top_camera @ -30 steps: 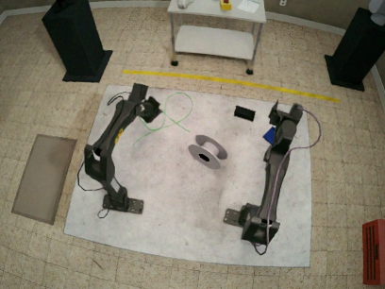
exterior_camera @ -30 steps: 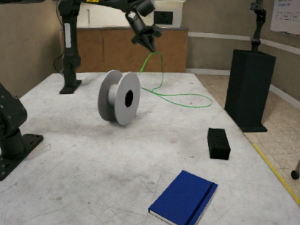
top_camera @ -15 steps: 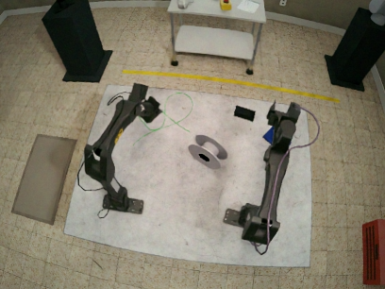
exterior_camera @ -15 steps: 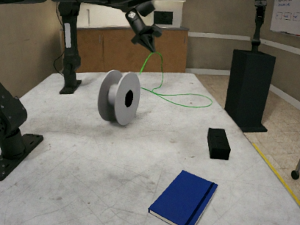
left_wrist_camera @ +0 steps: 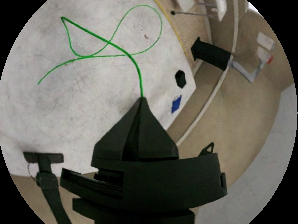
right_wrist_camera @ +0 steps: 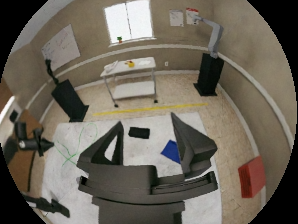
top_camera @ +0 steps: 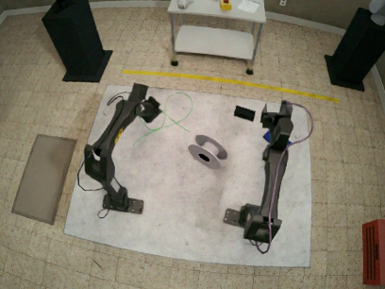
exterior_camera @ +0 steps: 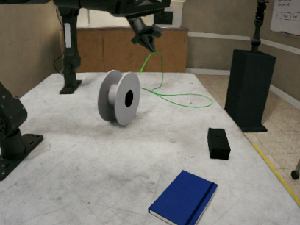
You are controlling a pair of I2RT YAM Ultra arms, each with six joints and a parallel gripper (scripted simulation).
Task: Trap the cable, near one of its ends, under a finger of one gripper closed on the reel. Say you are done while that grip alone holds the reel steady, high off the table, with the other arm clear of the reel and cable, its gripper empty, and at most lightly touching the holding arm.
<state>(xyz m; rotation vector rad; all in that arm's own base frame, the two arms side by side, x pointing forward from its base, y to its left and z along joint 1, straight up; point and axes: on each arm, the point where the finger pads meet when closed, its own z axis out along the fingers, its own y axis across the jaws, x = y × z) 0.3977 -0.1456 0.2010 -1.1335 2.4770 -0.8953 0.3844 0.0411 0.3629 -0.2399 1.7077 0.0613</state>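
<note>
My right hand is 28 cm above the grey reel, 24 cm to the right of it and 10 cm past it. Also, from my right hand: black block: 35 cm below, 18 cm ahead, 7 cm to the left; blue notebook: 36 cm below, 12 cm to the right, 5 cm ahead.
The grey reel is 120 mm behind my left hand, 230 mm to the right of it and 110 mm below it. Round my left hand: black block: 160 mm ahead, 400 mm to the right, 180 mm below; then blue notebook: 30 mm ahead, 590 mm to the right, 200 mm below.
</note>
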